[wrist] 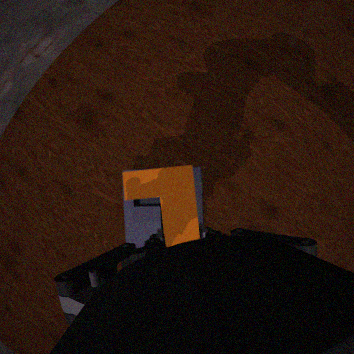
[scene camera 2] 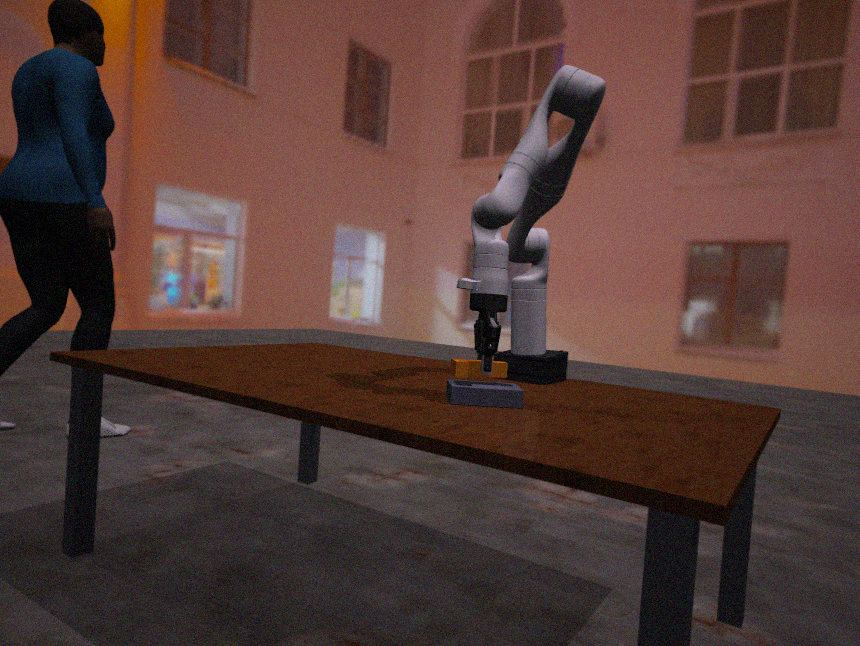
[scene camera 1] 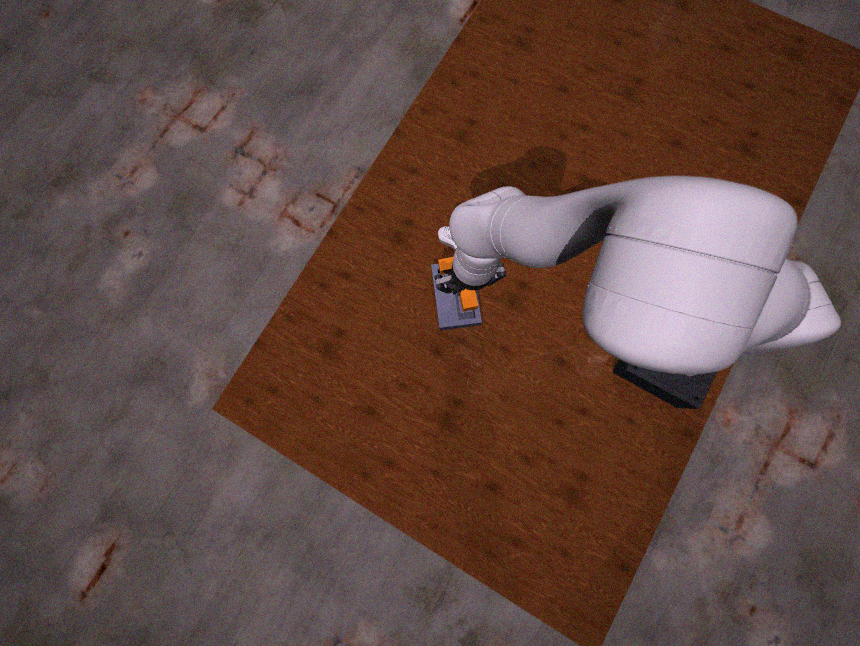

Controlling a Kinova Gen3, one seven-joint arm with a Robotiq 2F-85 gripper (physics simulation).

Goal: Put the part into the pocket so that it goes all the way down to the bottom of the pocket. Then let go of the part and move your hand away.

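Frame: origin at the arm's base, x right, y ahead, z up, level; centimetres.
Seen in the pictures: gripper, between the fingertips: (wrist: pixel 180 235) (scene camera 2: pixel 484 373) (scene camera 1: pixel 465 289); arm's base, origin of its link: (scene camera 2: pixel 527 352).
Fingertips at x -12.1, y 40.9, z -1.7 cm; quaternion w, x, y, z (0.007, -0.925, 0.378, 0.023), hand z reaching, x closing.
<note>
Offsets run from my fingertips to a thing's top centre. "pt": to the spot under its first point. Level surfaces: height alone.
The orange part {dx -0.2, dy +1.8, dz +2.6 cm} (scene camera 1: pixel 469 300) (scene camera 2: pixel 460 368) (wrist: pixel 179 195) has angled arms, and its middle is hidden under the hand in the scene camera 1 view. The grey-blue block {dx -1.2, dy +1.4, dz -1.8 cm} (scene camera 1: pixel 448 316) (scene camera 2: pixel 484 396) (wrist: pixel 141 222) lies on the table. Its pocket {pt dx -3.3, dy -3.0, dz -5.0 cm} (scene camera 1: pixel 467 315) (wrist: pixel 148 202) shows partly beside the part. My gripper (scene camera 1: pixel 464 286) (scene camera 2: pixel 486 367) (wrist: pixel 180 235) points down and is shut on the orange part. In the scene camera 2 view a thin strip of table shows between the part's lower edge and the block's top, so the part is held above the block, roughly level.
The brown wooden table {dz -5.5 cm} (scene camera 1: pixel 389 389) (scene camera 2: pixel 625 431) bears the block and the arm's black base (scene camera 1: pixel 660 385) (scene camera 2: pixel 535 366). The arm's shadow (scene camera 1: pixel 528 166) (wrist: pixel 225 100) falls on the table. A person (scene camera 2: pixel 59 132) in a blue top is beyond the table at the left.
</note>
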